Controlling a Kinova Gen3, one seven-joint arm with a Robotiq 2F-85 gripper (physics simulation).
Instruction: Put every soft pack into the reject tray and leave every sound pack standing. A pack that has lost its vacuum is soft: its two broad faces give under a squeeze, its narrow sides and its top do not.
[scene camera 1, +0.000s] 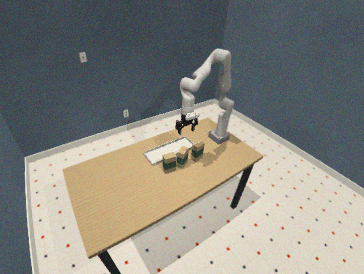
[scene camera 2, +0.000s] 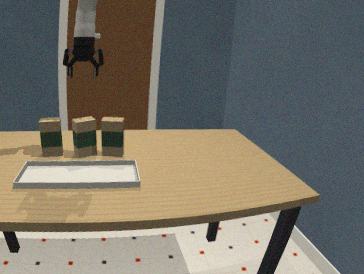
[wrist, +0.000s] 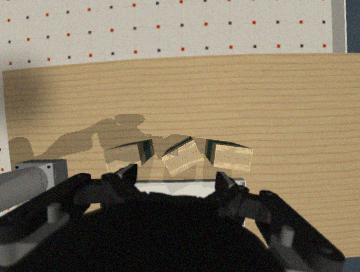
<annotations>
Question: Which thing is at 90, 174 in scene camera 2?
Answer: A white reject tray.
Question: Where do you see the gripper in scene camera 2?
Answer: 82, 77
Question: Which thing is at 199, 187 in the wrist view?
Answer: A white reject tray.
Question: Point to the gripper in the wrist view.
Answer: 176, 176
</annotations>
